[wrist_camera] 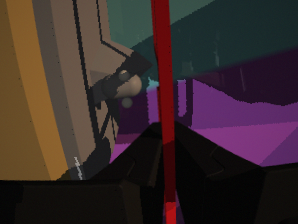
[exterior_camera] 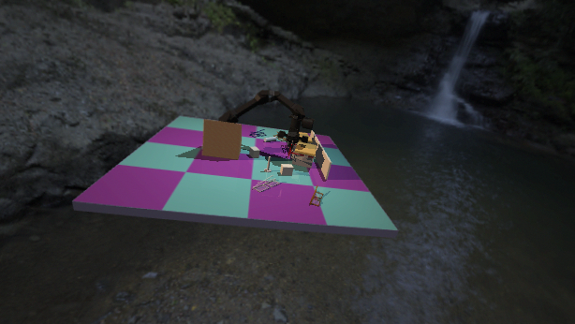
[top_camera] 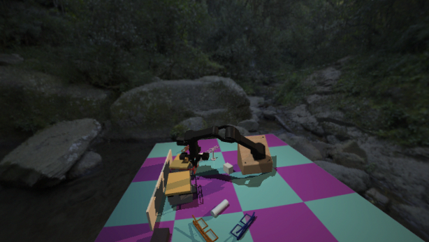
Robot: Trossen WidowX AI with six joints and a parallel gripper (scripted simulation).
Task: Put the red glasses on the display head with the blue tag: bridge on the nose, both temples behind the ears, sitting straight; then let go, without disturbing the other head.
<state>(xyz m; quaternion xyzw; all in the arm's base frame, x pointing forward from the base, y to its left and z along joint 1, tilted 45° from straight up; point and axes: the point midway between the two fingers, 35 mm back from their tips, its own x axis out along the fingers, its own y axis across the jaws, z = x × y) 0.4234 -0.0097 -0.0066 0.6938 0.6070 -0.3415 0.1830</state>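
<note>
Now: gripper tip 4 cm to the left of the red glasses, 4 cm short of it and 1 cm below it. From my gripper tip the other things lie so: tall pale board: 20 cm ahead, 6 cm to the left, 1 cm below.
</note>
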